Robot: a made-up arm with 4 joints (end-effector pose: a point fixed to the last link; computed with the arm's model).
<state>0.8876 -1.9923 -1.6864 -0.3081</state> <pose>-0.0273 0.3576 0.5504 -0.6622 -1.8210 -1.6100</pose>
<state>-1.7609 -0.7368 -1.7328 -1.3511</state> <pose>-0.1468 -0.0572 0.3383 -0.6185 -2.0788 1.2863</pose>
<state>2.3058 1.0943 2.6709 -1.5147</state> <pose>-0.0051 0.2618 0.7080 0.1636 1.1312 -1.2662</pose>
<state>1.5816 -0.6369 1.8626 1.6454</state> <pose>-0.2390 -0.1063 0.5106 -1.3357 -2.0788 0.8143</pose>
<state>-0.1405 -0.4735 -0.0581 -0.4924</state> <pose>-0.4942 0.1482 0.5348 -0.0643 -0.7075 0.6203</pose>
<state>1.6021 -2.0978 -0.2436 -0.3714</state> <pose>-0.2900 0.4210 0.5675 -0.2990 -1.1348 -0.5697</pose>
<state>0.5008 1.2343 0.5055 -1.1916</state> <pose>-0.3387 -0.1163 0.5106 2.9266 0.1987 0.2423</pose>
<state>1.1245 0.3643 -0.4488 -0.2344</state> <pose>-0.4442 0.0132 0.7036 1.5701 -0.4178 -0.0266</pose>
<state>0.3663 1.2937 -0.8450 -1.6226</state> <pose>-0.2252 -0.0096 0.8264 1.9210 0.2029 -1.4452</pose>
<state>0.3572 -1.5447 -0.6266 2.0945</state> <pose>-0.3307 0.3605 0.3695 -2.2726 0.7424 -0.8109</pose>
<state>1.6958 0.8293 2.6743 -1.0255</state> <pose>0.0111 0.2397 0.5737 -0.3871 1.1387 -1.5005</pose>
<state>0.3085 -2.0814 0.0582 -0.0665</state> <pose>-0.3694 0.1368 0.3177 -1.6873 -0.9605 0.3538</pose>
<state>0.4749 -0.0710 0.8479 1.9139</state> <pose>-0.3871 -0.1013 0.6380 -1.6082 -1.0522 1.2846</pose>
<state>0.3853 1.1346 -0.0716 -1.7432</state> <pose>-0.3450 -0.0967 0.7118 2.6698 0.2938 -0.8712</pose>
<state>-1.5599 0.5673 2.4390 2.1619</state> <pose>0.0200 0.0705 0.7473 0.3028 1.0288 -2.4706</pose>
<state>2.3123 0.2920 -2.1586 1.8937</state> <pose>-0.0943 -0.1565 0.6645 1.0088 0.9262 1.4912</pose>
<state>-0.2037 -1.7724 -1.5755 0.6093</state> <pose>-0.1023 0.2035 0.2943 -1.5405 -1.5198 -1.2169</pose>
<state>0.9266 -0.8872 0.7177 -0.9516</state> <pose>-0.4780 0.0856 0.5429 1.0418 -0.8869 0.8635</pose>
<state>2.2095 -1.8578 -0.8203 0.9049</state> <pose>-0.2400 0.3273 0.8813 -0.1562 0.3025 -0.8894</pose>
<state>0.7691 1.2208 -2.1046 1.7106</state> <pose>-0.0113 0.0502 0.7826 0.0894 1.5425 1.2477</pose>
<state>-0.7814 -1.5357 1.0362 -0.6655</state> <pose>-0.4714 0.0534 0.6094 -1.3650 0.4006 1.3293</pose>
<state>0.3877 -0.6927 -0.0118 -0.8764</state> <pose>-0.4881 0.2057 0.5278 0.6032 -0.9991 0.4075</pose>
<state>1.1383 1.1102 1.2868 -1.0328</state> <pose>-0.2448 0.1233 0.3345 -2.1805 0.4687 -1.0087</pose>
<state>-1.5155 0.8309 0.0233 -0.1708</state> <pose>-0.3921 0.1906 0.7457 -0.4592 0.2749 0.5251</pose>
